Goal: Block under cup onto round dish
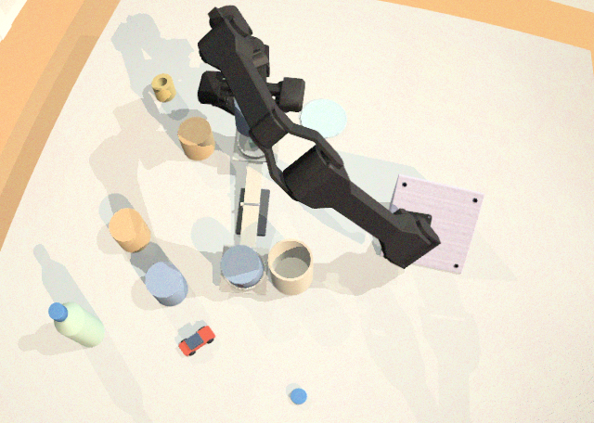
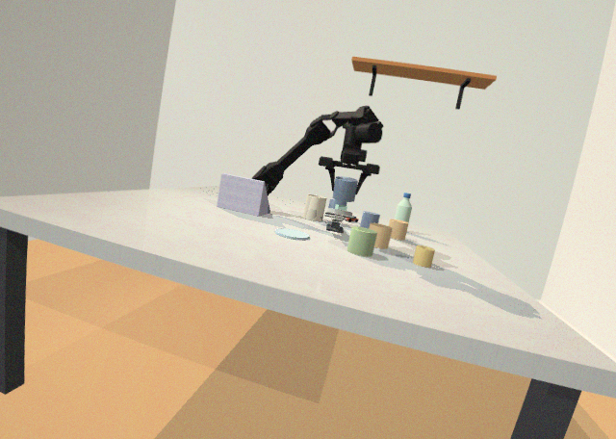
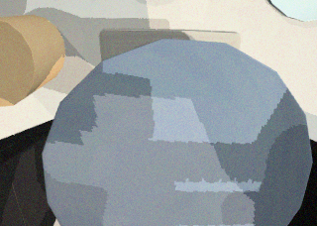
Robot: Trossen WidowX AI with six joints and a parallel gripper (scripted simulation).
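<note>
Now: the pale green block 10 mm to the left of my gripper tip and 60 mm below it. The rest, counted from my gripper tip: balance (20 mm behind, 140 mm to the left, 110 mm below); then round pale dish (120 mm behind, 110 mm to the right, 140 mm below); then green cylinder (80 mm ahead, 120 mm to the right, 110 mm below).
</note>
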